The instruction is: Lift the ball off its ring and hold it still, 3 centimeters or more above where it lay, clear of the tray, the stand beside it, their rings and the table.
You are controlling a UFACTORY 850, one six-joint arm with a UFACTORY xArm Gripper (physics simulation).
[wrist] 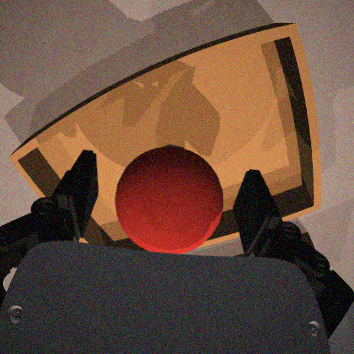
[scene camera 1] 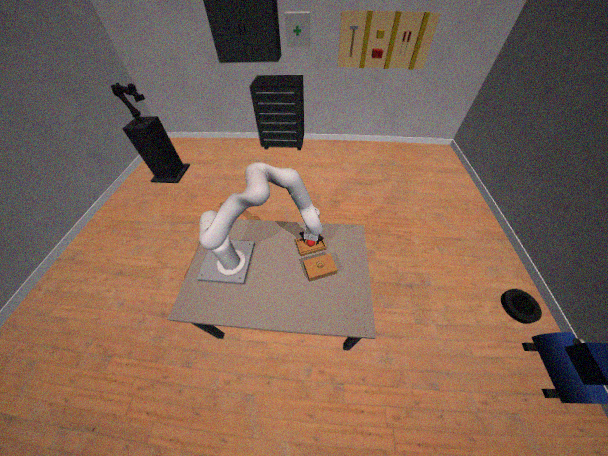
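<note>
A red ball (scene camera 1: 311,243) (wrist: 169,199) is in the orange-brown tray (scene camera 1: 303,251) (wrist: 240,65). The ring under the ball is hidden. My gripper (scene camera 1: 311,238) (wrist: 169,180) is open above the tray, its fingertips on either side of the ball, with a gap between each finger and the ball in the wrist view. How high the fingertips are against the ball is hard to tell. The stand (scene camera 1: 326,272), an orange-brown block with a small ring (scene camera 1: 320,265) on top, is beside the tray, nearer the camera in the scene view.
The grey table (scene camera 1: 280,300) carries the tray, the stand and the arm's base plate (scene camera 1: 212,274), which is to the left. The tray walls (wrist: 309,125) rise around the ball, close to the fingers. A dark drawer cabinet (scene camera 1: 280,112) is far behind the table.
</note>
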